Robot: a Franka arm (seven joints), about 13 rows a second.
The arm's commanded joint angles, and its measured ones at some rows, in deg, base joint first. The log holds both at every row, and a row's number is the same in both.
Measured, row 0:
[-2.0, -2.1, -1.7, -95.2, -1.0, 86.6, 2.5]
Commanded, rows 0 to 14:
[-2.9, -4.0, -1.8, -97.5, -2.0, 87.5, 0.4]
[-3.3, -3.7, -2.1, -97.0, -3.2, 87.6, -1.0]
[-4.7, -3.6, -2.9, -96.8, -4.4, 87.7, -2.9]
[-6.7, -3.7, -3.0, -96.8, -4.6, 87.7, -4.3]
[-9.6, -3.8, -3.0, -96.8, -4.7, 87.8, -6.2]
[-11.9, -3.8, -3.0, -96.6, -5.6, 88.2, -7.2]
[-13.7, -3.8, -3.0, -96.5, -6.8, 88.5, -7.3]
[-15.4, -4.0, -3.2, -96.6, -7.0, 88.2, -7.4]
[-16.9, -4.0, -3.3, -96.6, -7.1, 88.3, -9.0]
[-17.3, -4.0, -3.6, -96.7, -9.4, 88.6, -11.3]
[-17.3, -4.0, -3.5, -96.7, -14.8, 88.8, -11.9]
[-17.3, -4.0, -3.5, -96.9, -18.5, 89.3, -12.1]
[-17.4, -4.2, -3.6, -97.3, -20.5, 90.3, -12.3]
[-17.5, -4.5, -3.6, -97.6, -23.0, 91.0, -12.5]
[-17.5, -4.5, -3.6, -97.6, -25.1, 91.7, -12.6]
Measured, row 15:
[-16.9, -2.6, -4.3, -95.9, -21.3, 89.4, -11.7]
